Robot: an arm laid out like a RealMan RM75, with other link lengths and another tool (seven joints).
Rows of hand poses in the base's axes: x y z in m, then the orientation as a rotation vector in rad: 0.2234, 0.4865, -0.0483, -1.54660, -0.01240, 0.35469; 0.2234, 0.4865, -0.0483, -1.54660, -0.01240, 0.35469; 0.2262, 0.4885, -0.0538, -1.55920, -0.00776, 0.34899; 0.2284, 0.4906, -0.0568, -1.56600, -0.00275, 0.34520; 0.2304, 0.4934, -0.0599, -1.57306, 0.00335, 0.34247; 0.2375, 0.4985, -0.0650, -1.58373, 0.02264, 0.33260; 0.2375, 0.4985, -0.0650, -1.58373, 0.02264, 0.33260; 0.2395, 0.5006, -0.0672, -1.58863, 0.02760, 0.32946; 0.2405, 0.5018, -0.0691, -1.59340, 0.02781, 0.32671; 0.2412, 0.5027, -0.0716, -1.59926, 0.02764, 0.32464
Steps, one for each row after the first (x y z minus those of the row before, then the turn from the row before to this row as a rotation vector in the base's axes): 0.0000, 0.0000, 0.0000, 0.00000, 0.00000, 0.00000; 0.0028, 0.0020, -0.0055, -0.01254, -0.00246, -0.00563; 0.0022, 0.0021, -0.0030, -0.00706, -0.00021, -0.00506; 0.0020, 0.0028, -0.0031, -0.00756, 0.00110, -0.00503; 0.0071, 0.0051, -0.0051, -0.01244, 0.00428, -0.01757; 0.0000, 0.0000, 0.0000, 0.00000, 0.00000, 0.00000; 0.0020, 0.0021, -0.0022, -0.00530, 0.00044, -0.00470; 0.0010, 0.0012, -0.0019, -0.00454, -0.00222, -0.00145; 0.0007, 0.0009, -0.0025, -0.00561, -0.00215, -0.00068
